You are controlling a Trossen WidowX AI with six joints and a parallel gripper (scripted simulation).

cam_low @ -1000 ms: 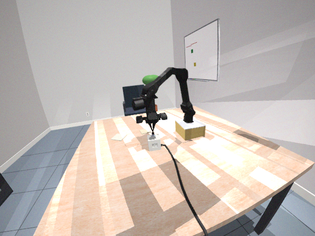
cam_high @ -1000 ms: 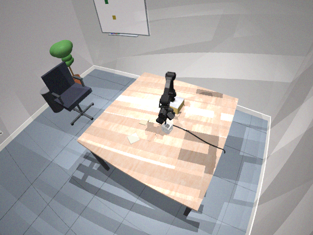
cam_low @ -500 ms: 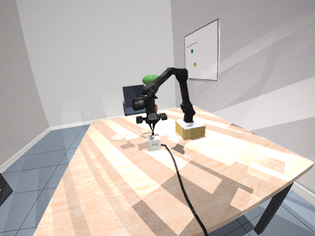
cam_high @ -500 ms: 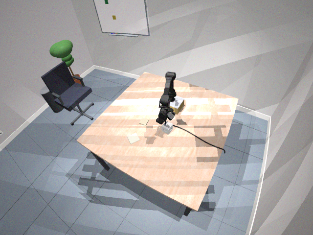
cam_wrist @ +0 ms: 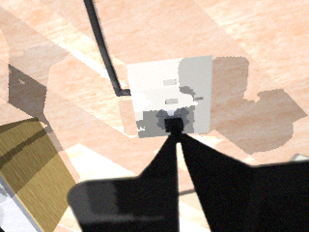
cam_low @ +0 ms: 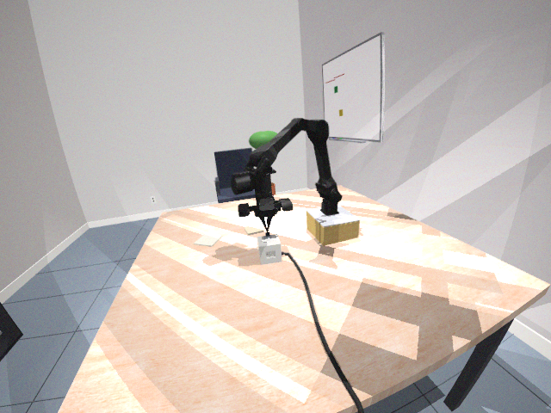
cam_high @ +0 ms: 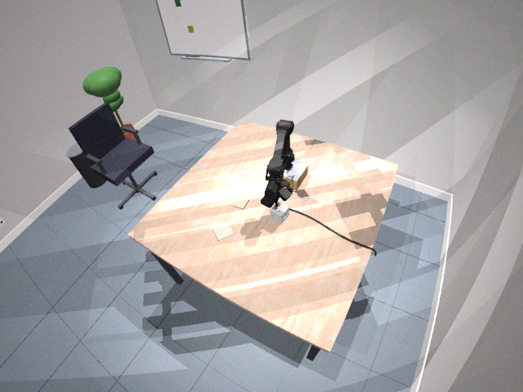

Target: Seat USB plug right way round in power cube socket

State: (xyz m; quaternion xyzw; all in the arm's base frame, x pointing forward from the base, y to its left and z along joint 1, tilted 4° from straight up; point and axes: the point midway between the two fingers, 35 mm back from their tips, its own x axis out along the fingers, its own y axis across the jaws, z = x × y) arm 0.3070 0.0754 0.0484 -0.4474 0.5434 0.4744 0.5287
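Now: gripper tip 20 mm above the black USB plug.
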